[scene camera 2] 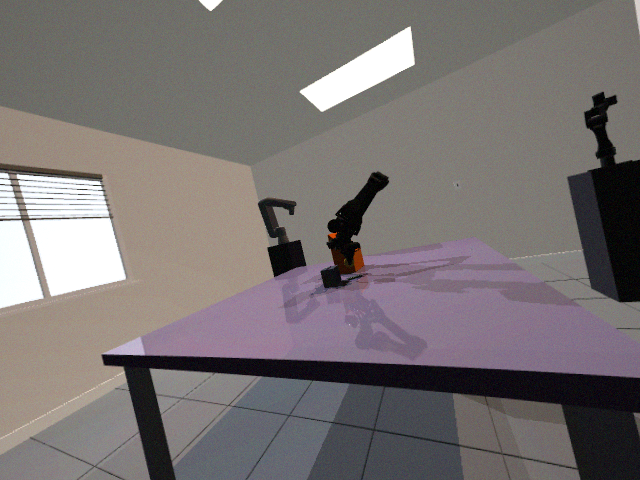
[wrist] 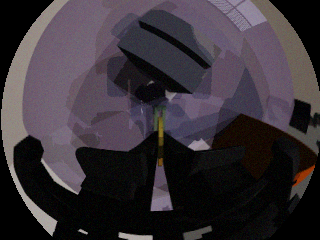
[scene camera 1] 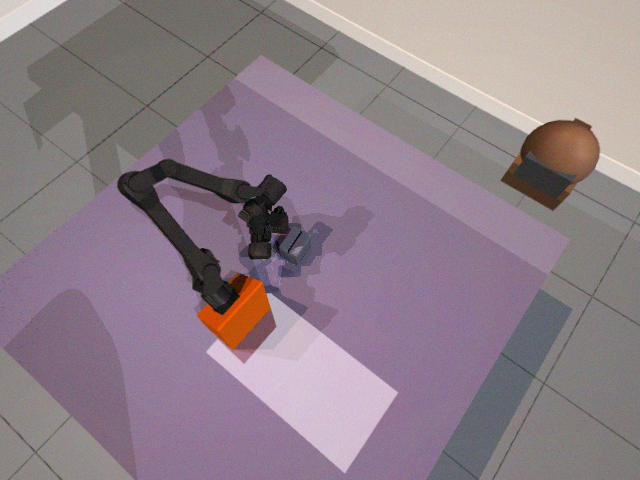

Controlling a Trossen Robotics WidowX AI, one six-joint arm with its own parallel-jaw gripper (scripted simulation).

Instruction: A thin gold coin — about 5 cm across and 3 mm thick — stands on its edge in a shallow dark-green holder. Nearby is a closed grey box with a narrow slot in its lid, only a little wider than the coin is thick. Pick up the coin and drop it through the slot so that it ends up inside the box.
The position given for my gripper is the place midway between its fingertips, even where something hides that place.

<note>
My gripper [scene camera 1: 264,240] carries a gold coin.
My gripper also shows in the wrist view [wrist: 158,135].
</note>
